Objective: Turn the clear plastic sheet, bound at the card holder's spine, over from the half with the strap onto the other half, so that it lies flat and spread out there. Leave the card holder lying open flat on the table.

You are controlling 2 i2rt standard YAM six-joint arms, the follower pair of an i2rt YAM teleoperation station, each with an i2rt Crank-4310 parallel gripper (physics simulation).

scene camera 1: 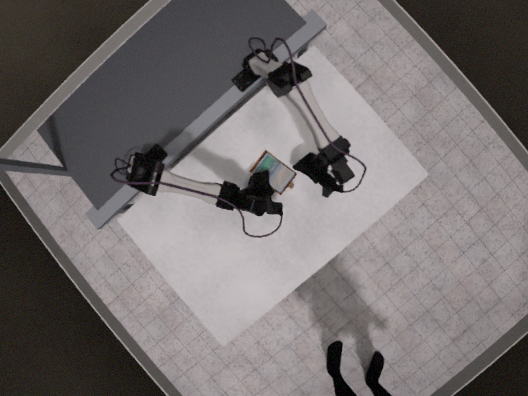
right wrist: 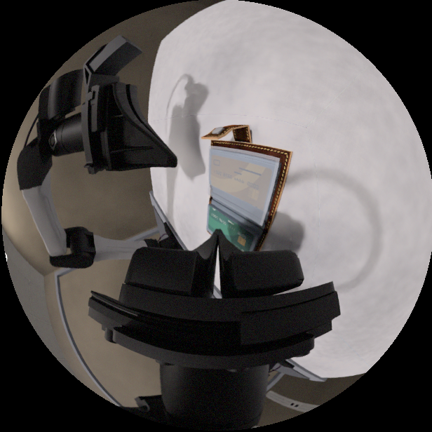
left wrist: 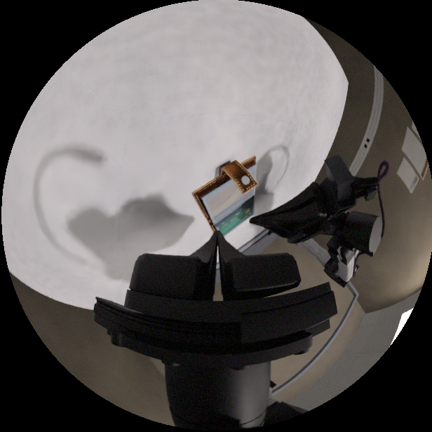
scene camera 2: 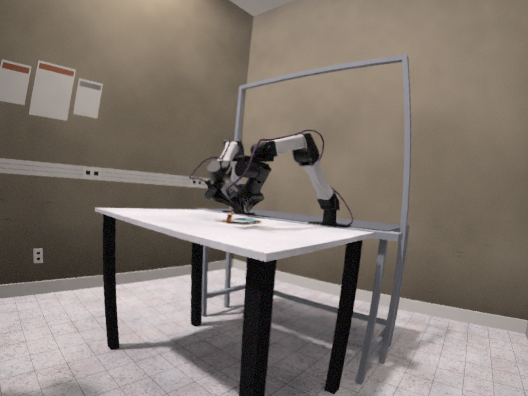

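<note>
The brown card holder (scene camera 1: 266,152) (left wrist: 199,195) (right wrist: 285,172) lies open on the table. Its strap (scene camera 1: 291,185) (scene camera 2: 229,217) (left wrist: 244,180) (right wrist: 242,133) stands up at one end. The clear plastic sheet (scene camera 1: 283,176) (left wrist: 222,197) (right wrist: 240,182) lies over the half with the strap, a pale card showing there. The other half shows a green card (scene camera 1: 265,162) (left wrist: 236,219) (right wrist: 225,222). My left gripper (scene camera 1: 296,166) (left wrist: 217,231) (right wrist: 176,162) is shut and empty, to the right of the holder in scene camera 1. My right gripper (left wrist: 249,219) (right wrist: 218,230) is shut and empty, above the holder's lower-left side there.
The white table (scene camera 1: 200,280) (scene camera 2: 165,222) bears the holder. A grey frame (scene camera 2: 406,150) stands behind the arms, with its grey rail (scene camera 1: 210,122) along the table's edge in scene camera 1. The two grippers are close together, on either side of the holder.
</note>
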